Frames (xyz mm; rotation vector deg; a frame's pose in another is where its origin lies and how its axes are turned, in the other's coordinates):
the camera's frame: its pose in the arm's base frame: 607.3 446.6 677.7 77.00 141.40 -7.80
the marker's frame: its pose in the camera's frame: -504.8 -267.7 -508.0 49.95 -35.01 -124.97
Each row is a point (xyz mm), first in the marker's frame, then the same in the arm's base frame.
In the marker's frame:
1: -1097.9 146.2 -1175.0
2: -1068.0 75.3 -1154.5
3: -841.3 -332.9 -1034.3
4: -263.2 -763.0 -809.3
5: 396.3 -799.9 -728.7
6: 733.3 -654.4 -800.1
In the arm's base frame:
1: 150.1 1571.7 1078.7
2: 192.8 1547.6 1141.5
3: 415.2 1366.8 1529.2
4: 561.3 861.1 2070.2
5: 339.1 326.2 2397.8
6: 52.5 100.0 2478.5

